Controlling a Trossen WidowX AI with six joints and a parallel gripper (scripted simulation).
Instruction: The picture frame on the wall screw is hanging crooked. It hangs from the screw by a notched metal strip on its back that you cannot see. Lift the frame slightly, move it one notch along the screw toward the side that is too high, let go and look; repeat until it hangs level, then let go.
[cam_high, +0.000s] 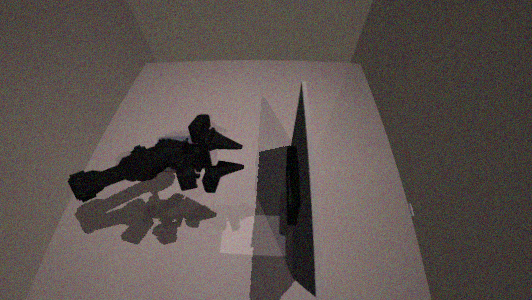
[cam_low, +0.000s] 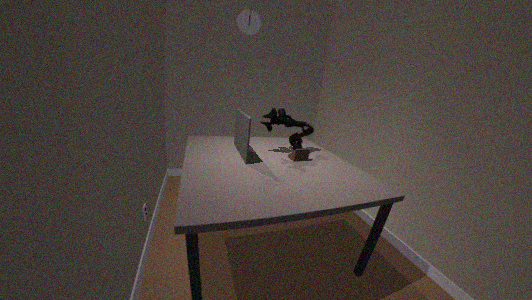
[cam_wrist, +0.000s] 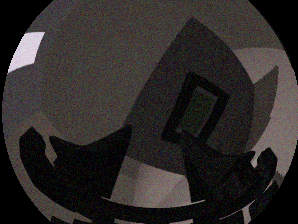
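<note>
The picture frame lies 13 cm ahead of my gripper tip, 10 cm below it and 1 cm to the right of it. From my gripper tip the other things lie so: wall panel 14 cm ahead, 12 cm below, 1 cm to the right.
</note>
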